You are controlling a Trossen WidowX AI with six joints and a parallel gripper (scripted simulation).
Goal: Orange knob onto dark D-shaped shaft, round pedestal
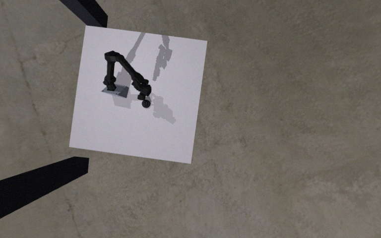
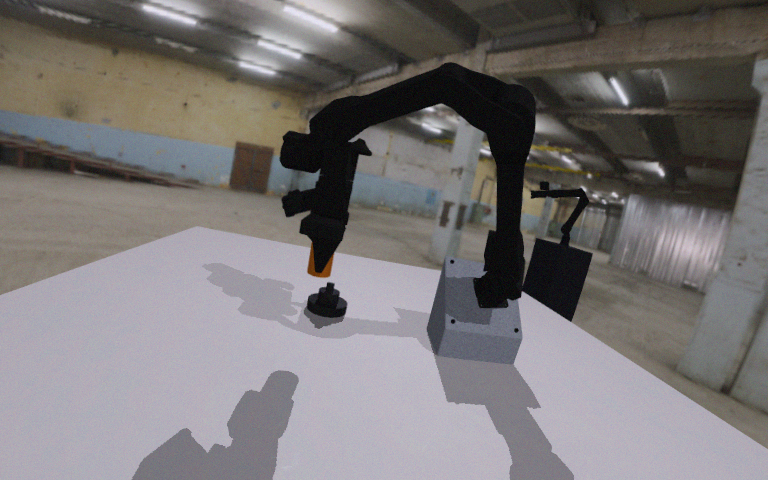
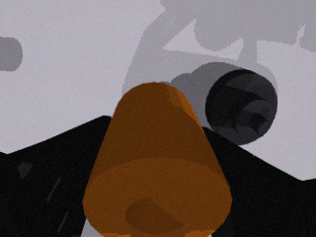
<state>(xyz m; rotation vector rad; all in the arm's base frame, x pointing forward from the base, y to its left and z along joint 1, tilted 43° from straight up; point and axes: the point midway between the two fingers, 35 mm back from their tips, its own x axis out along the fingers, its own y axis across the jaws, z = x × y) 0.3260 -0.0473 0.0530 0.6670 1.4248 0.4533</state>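
Right now the dark round pedestal is 100 mm to the right of my gripper tip, 90 mm below it and 30 mm behind it. From my gripper tip the other things lie so: orange knob 20 mm above.
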